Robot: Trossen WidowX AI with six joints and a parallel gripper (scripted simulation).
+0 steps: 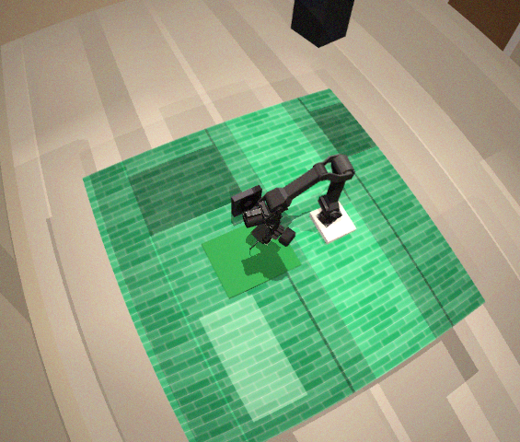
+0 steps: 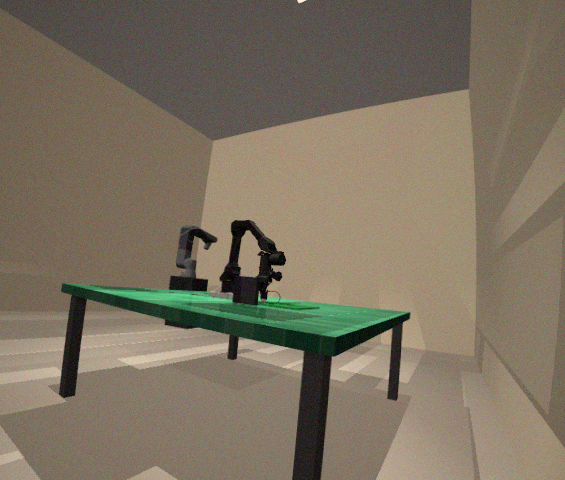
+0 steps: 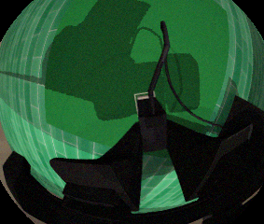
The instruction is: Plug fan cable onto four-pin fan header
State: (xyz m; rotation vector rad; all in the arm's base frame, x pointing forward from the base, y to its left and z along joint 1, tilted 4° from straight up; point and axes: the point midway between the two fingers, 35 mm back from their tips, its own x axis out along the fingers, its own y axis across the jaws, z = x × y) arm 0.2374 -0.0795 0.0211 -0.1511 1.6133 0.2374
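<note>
My gripper tip is now 1 cm below the dark fan plug and 1 cm short of it. Also, from my gripper tip: green board (9 cm ahead, 4 cm below, 1 cm to the left); then black fan (15 cm to the right, 3 cm above, 2 cm behind).
</note>
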